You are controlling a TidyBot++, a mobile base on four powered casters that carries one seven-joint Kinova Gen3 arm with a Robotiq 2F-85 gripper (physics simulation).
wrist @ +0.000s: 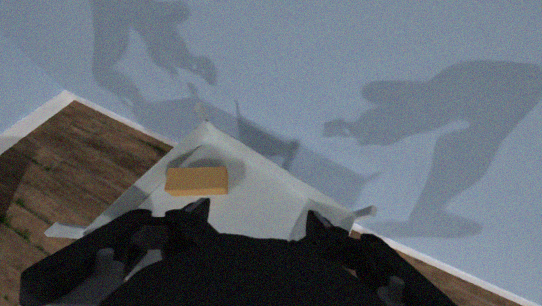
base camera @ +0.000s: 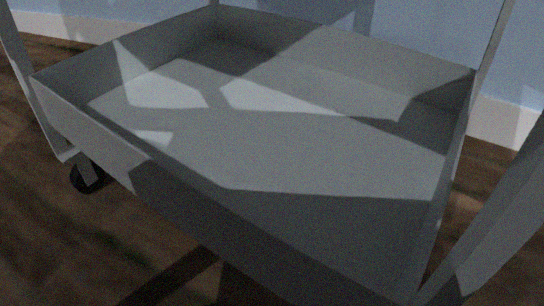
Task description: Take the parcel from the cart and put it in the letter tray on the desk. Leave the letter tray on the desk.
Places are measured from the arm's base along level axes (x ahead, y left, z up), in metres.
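Where they show: gripper, between the fingertips: (wrist: 258, 215).
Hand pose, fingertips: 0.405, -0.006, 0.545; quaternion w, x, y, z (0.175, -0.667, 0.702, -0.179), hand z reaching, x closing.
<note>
Each offset is from my fingertips to the top centre of the thing, as dx, dy, dz. "*": to the spot under its first point. Level surfaces: height alone.
The parcel @[+0.109, +0.143, -0.227] (wrist: 196, 181), an orange-brown box, lies in the top tray of the cart in the wrist view, near the tray's far left corner. The pale grey cart (base camera: 300, 150) (wrist: 265, 212) shows its top tray in the wrist view and a lower tray in the base view. My gripper (wrist: 258, 215) is open, with its fingers wide apart and nothing between them. It is above the top tray, with the parcel ahead of it and to the left. The letter tray and the desk do not show in these views.
A blue wall (base camera: 425, 30) (wrist: 310, 40) with a white baseboard (base camera: 495, 120) (wrist: 115, 120) stands behind the cart. Raised posts stand at the cart's corners @[* +0.037, -0.214, -0.699] (base camera: 492, 40), and low walls rim its trays. A black caster @[* -0.021, +0.300, -0.906] (base camera: 86, 177) stands on the wood floor @[dz -0.942] (base camera: 45, 240) (wrist: 85, 145).
</note>
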